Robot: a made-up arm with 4 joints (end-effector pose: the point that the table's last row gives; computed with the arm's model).
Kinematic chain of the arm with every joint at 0, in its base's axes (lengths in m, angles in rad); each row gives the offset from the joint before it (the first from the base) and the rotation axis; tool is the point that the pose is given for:
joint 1: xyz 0 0 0.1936 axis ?
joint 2: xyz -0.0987 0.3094 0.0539 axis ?
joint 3: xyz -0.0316 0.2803 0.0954 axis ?
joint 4: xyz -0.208 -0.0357 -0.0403 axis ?
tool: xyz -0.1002 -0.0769 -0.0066
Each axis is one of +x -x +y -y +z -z.
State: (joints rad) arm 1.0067 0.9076 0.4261 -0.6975
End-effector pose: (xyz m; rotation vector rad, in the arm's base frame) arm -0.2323 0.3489 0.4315 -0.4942 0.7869 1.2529
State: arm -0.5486 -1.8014 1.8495 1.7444
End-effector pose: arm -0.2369 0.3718 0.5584 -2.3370 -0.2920 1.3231
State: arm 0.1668 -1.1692 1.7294 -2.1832
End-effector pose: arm -0.0276 0.3751 0.4525 -0.8398 -1.2536 0.7181
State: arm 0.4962 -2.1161 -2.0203 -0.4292
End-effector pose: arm -0.0579 -0.0642 0.2053 2.2202 0.9989 1.9241
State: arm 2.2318 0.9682 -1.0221 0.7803
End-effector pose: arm 0.2434 0.7497 0.4403 -2.0958 2.0397 0.8006
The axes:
joint 1: +y
joint 2: -x
joint 3: -y
joint 4: -z

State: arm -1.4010 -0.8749 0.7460 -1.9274
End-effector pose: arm -0.2118 0.4290 0.0548 -1.2317 -2.2709 1.2538
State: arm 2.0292 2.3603 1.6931 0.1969
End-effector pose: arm 0.0875 0.0220 0.2001 0.6329 0.2200 2.0788
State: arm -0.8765 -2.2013 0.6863 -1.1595
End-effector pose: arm -0.2936 0.2806 0.1284 1.5678 -2.0799 0.6822
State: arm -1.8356 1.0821 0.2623 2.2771
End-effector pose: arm 0.3467 0.4816 -0.0364 -1.4990 1.8410 1.5517
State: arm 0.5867 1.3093 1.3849 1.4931
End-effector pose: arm -0.2951 0.2031 -0.0005 -0.0780 -0.9470 -0.2578
